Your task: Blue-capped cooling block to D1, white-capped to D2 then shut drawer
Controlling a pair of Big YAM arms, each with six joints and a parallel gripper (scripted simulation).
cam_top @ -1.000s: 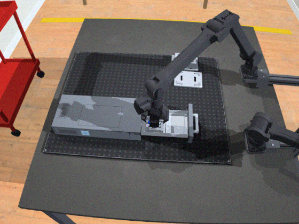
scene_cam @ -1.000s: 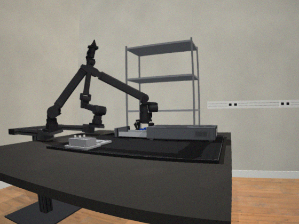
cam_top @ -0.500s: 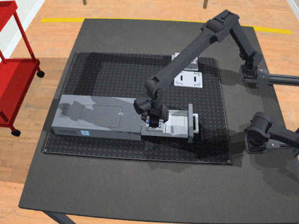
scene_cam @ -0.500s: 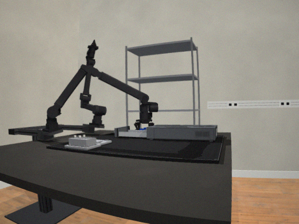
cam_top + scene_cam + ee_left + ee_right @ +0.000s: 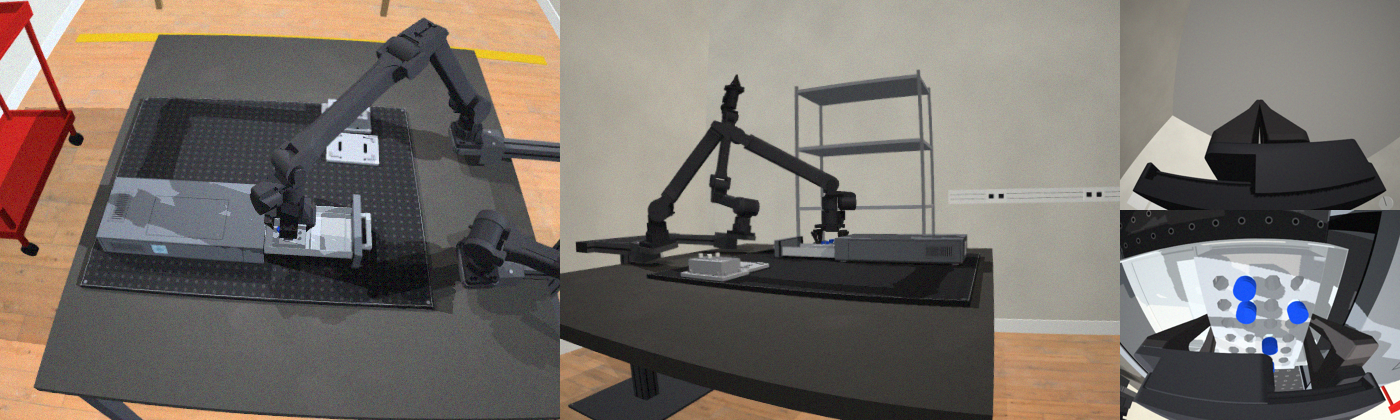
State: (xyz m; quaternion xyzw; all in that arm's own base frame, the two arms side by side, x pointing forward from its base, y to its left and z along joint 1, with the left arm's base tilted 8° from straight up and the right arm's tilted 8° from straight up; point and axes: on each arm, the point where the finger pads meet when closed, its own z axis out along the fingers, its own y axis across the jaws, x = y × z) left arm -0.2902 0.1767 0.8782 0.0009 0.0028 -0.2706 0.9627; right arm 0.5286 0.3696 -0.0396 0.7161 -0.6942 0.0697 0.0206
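Observation:
The cooler COLD lies 100 mm ahead of my right hand, 10 mm to the left of it and 10 mm above it. Also, from my right hand: slot D1: 150 mm behind, 350 mm to the right, 30 mm below; then slot D2: 110 mm behind, 480 mm to the right, 30 mm below; then perforated deck: 100 mm ahead, 160 mm to the right, 40 mm below.

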